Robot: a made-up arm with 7 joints. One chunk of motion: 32 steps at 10 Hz.
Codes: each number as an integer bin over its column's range. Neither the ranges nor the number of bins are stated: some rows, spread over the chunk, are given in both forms.
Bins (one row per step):
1: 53 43 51 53 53 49 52
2: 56 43 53 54 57 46 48
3: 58 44 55 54 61 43 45
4: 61 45 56 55 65 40 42
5: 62 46 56 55 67 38 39
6: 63 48 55 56 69 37 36
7: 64 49 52 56 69 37 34
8: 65 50 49 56 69 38 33
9: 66 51 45 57 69 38 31
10: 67 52 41 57 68 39 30
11: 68 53 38 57 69 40 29
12: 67 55 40 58 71 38 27
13: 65 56 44 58 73 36 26
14: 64 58 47 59 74 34 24
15: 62 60 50 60 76 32 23
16: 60 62 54 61 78 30 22
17: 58 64 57 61 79 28 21
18: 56 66 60 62 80 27 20
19: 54 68 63 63 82 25 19
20: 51 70 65 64 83 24 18
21: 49 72 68 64 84 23 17
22: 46 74 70 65 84 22 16
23: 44 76 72 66 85 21 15
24: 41 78 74 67 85 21 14
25: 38 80 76 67 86 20 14
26: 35 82 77 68 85 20 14
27: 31 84 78 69 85 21 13
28: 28 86 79 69 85 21 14
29: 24 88 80 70 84 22 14
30: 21 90 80 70 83 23 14
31: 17 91 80 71 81 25 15
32: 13 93 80 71 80 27 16
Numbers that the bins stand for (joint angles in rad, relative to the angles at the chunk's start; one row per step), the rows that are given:
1: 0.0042 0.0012 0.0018 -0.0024 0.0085 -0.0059 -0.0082
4: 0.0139 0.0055 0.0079 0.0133 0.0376 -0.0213 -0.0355
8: 0.0188 0.0161 -0.0006 0.0212 0.0473 -0.0247 -0.0600
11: 0.0224 0.0224 -0.0139 0.0291 0.0473 -0.0213 -0.0709
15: 0.0152 0.0373 0.0006 0.0527 0.0642 -0.0351 -0.0873
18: 0.0079 0.0500 0.0127 0.0685 0.0739 -0.0436 -0.0955
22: -0.0042 0.0670 0.0248 0.0921 0.0836 -0.0522 -0.1064
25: -0.0139 0.0797 0.0321 0.1079 0.0885 -0.0557 -0.1118
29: -0.0309 0.0967 0.0370 0.1315 0.0836 -0.0522 -0.1118
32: -0.0442 0.1073 0.0370 0.1394 0.0739 -0.0436 -0.1064
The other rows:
2: 0.0079 0.0012 0.0042 0.0055 0.0182 -0.0110 -0.0191
3: 0.0103 0.0033 0.0067 0.0055 0.0279 -0.0162 -0.0273
5: 0.0152 0.0076 0.0079 0.0133 0.0424 -0.0247 -0.0436
6: 0.0164 0.0118 0.0067 0.0212 0.0473 -0.0265 -0.0518
7: 0.0176 0.0139 0.0030 0.0212 0.0473 -0.0265 -0.0573
9: 0.0200 0.0182 -0.0055 0.0291 0.0473 -0.0247 -0.0655
10: 0.0212 0.0203 -0.0103 0.0291 0.0448 -0.0230 -0.0682
12: 0.0212 0.0267 -0.0115 0.0370 0.0521 -0.0247 -0.0764
13: 0.0188 0.0288 -0.0067 0.0370 0.0570 -0.0282 -0.0791
14: 0.0176 0.0330 -0.0030 0.0448 0.0594 -0.0316 -0.0845
16: 0.0127 0.0415 0.0055 0.0606 0.0691 -0.0385 -0.0900
17: 0.0103 0.0458 0.0091 0.0606 0.0715 -0.0419 -0.0927
19: 0.0055 0.0542 0.0164 0.0764 0.0788 -0.0471 -0.0982
20: 0.0018 0.0585 0.0188 0.0842 0.0812 -0.0488 -0.1009
21: -0.0006 0.0627 0.0224 0.0842 0.0836 -0.0505 -0.1036
23: -0.0067 0.0712 0.0273 0.1000 0.0861 -0.0539 -0.1091
24: -0.0103 0.0755 0.0297 0.1079 0.0861 -0.0539 -0.1118
26: -0.0176 0.0839 0.0333 0.1158 0.0861 -0.0557 -0.1118
27: -0.0224 0.0882 0.0345 0.1236 0.0861 -0.0539 -0.1145
28: -0.0261 0.0924 0.0358 0.1236 0.0861 -0.0539 -0.1118
30: -0.0345 0.1009 0.0370 0.1315 0.0812 -0.0505 -0.1118
31: -0.0394 0.1030 0.0370 0.1394 0.0764 -0.0471 -0.1091

